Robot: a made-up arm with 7 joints.
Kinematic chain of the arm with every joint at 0, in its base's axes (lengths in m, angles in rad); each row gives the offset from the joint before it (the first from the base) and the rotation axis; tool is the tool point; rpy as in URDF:
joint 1: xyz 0.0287 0.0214 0.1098 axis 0 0.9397 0.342
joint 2: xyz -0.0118 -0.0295 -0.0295 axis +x
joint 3: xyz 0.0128 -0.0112 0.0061 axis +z
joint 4: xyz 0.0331 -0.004 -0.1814 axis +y
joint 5: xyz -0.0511 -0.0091 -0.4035 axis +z
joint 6: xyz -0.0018 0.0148 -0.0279 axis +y
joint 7: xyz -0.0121 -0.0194 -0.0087 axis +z
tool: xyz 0.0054 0.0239 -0.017 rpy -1.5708 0 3.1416
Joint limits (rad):
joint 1: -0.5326..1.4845
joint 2: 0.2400..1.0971
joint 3: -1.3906..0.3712
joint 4: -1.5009..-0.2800
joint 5: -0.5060..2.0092
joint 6: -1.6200..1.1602
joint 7: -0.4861..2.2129
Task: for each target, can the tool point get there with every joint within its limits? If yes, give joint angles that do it. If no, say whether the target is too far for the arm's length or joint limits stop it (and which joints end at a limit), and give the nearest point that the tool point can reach.
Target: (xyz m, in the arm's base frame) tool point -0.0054 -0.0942 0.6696
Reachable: no: joint limits stop it (at a limit: joint 1, joint 2, joint 3, joint 4, joint 6) | nearest point 0.4430 0.1915 0.3368 | short by 0.627 m
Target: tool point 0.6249 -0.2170 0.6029
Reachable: no: too far | nearest point 0.5227 0.1341 0.2862 | short by 0.484 m
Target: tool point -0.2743 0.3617 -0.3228
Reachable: yes | joints 1.0766 0.9165 -0.2427 -0.8467 1.7583 -1.1721 0.3403
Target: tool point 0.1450 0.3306 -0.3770
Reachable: yes | joints 0.6907 0.7740 0.1088 -1.2768 1.3461 0.1170 0.4745
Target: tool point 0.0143 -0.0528 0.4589
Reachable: no: joint limits stop it (at a limit: joint 1, joint 2, joint 3, joint 4, joint 6, joint 7) | nearest point 0.4379 0.1909 0.3261 | short by 0.506 m
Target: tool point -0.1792 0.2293 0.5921
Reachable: no: joint limits stop it (at a limit: joint 1, joint 2, joint 3, joint 4, joint 6) | nearest point -0.4826 0.3061 0.1982 | short by 0.503 m
